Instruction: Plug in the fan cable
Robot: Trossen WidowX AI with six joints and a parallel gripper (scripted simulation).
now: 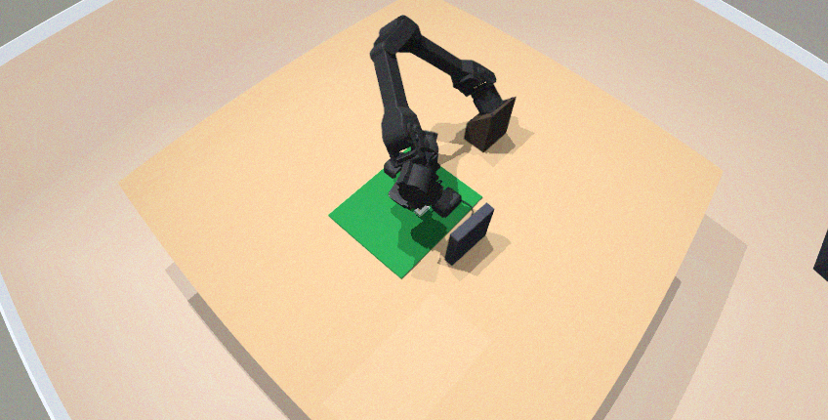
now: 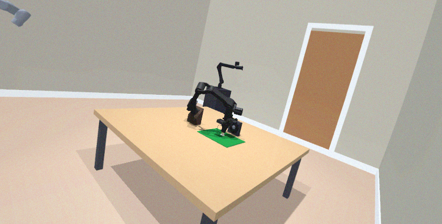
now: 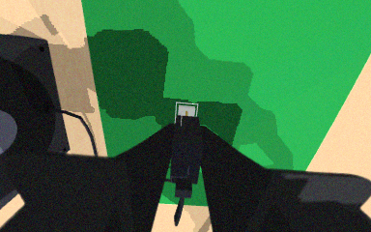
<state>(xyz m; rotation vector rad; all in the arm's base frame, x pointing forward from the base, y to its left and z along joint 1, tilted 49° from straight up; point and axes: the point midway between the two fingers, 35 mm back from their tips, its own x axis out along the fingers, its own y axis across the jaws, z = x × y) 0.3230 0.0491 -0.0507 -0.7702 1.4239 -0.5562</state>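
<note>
My gripper tip is 10 mm below the black plug and 10 mm past it. Also, from my gripper tip: white four-pin fan header: 40 mm below, 10 mm behind; dark fan: 130 mm to the left, 20 mm behind, 20 mm above; green board: 60 mm below, 30 mm to the right, 10 mm ahead.
</note>
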